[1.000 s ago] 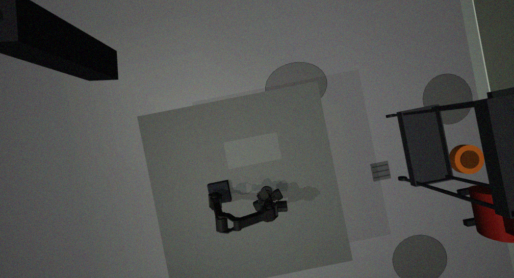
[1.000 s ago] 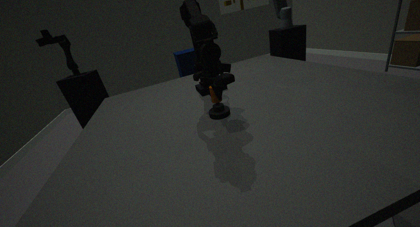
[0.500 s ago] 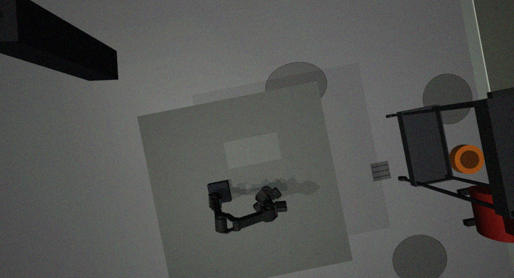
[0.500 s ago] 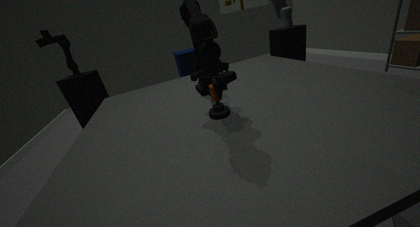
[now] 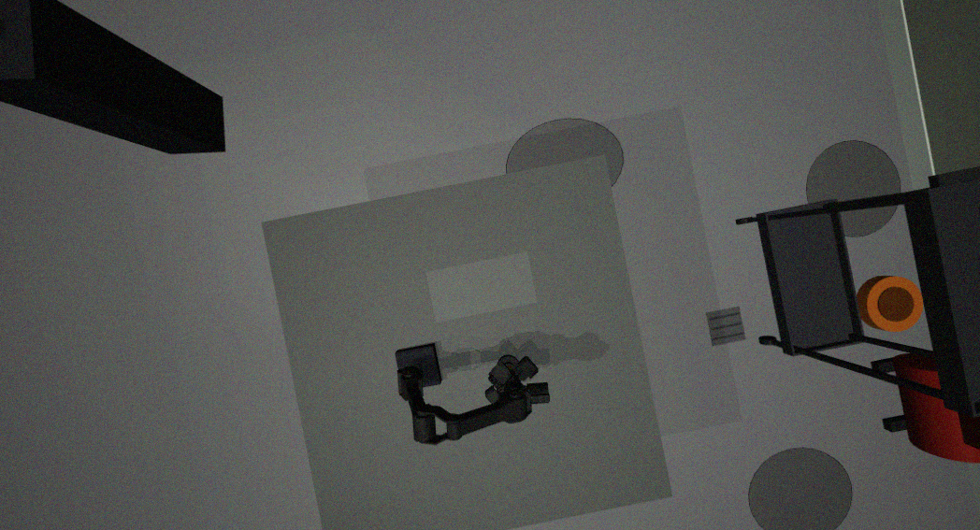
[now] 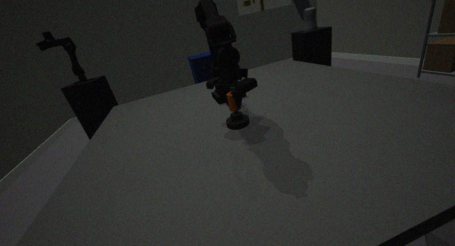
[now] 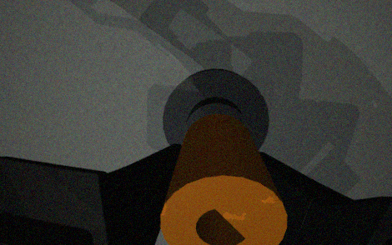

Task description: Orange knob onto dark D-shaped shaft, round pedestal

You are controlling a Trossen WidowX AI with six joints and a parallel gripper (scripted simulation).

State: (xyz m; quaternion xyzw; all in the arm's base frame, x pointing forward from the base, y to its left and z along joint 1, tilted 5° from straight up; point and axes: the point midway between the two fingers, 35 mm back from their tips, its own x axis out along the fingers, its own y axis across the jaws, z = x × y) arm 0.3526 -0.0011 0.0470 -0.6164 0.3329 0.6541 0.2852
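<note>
Right now my gripper tip is 2 cm below the orange knob. Also, from my gripper tip: dark round pedestal: 4 cm below.
</note>
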